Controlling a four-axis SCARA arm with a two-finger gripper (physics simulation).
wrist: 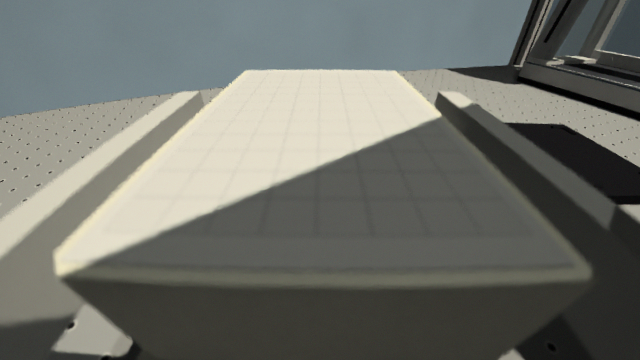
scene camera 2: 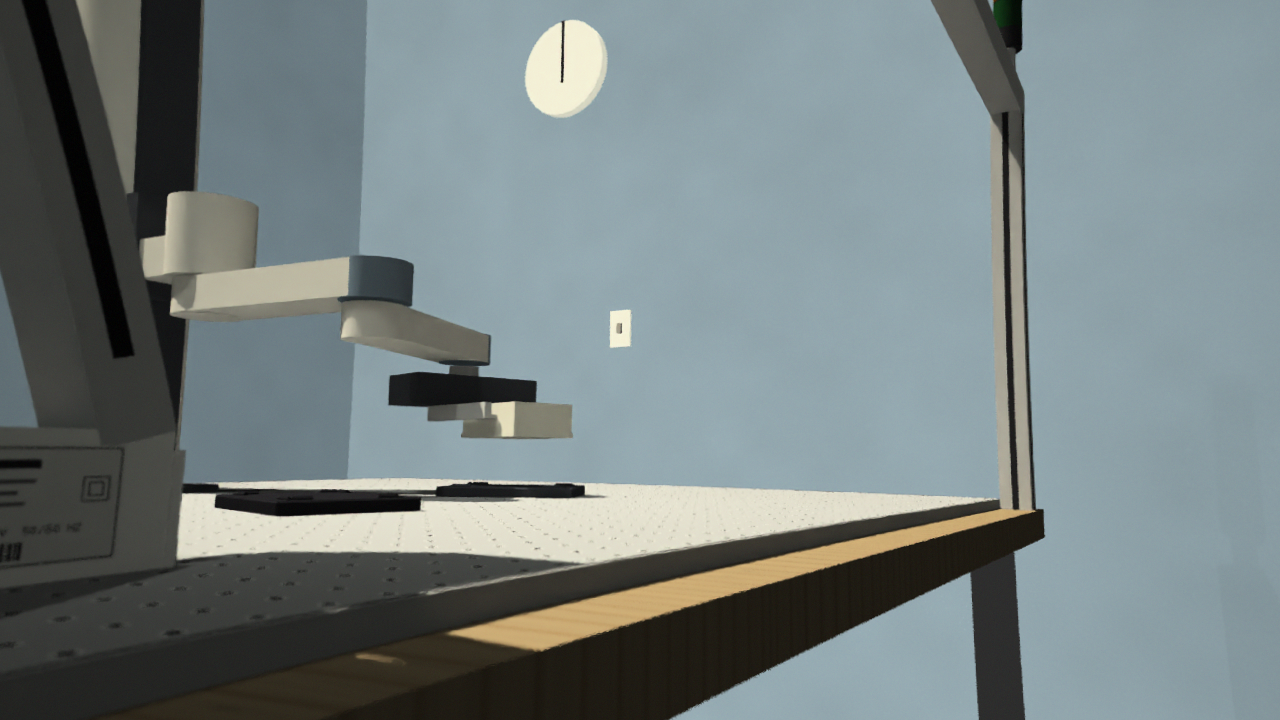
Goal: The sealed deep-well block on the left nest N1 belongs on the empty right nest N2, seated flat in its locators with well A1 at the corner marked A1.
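Frame: origin at the arm's base, x ahead, y left, z up, level; metres.
Where they show: gripper, fingertip midpoint: [wrist: 319, 112] [scene camera 2: 526, 412].
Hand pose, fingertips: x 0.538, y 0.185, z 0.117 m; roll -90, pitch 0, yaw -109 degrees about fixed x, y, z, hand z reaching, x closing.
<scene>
Things, the pixels of their top centre, and the offset from my fingertips. "spot": a spot on its surface instead.
- sealed deep-well block, middle of its top: [wrist: 319, 110] [scene camera 2: 517, 404] dx -0.022, dy +0.008, dz +0.010 m
- dark flat nest, middle of its top: [scene camera 2: 514, 483] dx -0.022, dy +0.008, dz -0.089 m
- dark nest, middle of its top: [scene camera 2: 317, 492] [wrist: 573, 149] dx +0.023, dy -0.326, dz -0.089 m
- dark plate, surface spot: [wrist: 575, 160] spot: dx +0.009, dy -0.306, dz -0.092 m
- pale labelled box, surface spot: [scene camera 2: 62, 510] spot: dx +0.313, dy -0.680, dz -0.077 m
- grey post, middle of its top: [scene camera 2: 1007, 116] dx +0.486, dy +0.520, dz +0.463 m
The sealed deep-well block [scene camera 2: 541, 420] [wrist: 310, 150] is pale with a faint grid on top. It hangs level, well above the table in the scene view. My gripper [scene camera 2: 492, 415] [wrist: 319, 112] is shut on it, with one finger along each long side. A dark flat nest [scene camera 2: 510, 490], N1, lies below the block in the scene view, with a gap between them. Another dark nest [scene camera 2: 317, 505], which looks like N2, lies nearer the camera. A dark plate [wrist: 575, 160] shows right of the block in the wrist view. The A1 marks cannot be read.
A pale labelled box [scene camera 2: 62, 510] and slanted grey framing [scene camera 2: 80, 223] stand at the left in the scene view. Part of another dark plate [scene camera 2: 200, 488] shows behind the box. A grey post [scene camera 2: 1015, 313] stands at the table's far corner. Framing [wrist: 565, 80] also shows upper right in the wrist view.
</scene>
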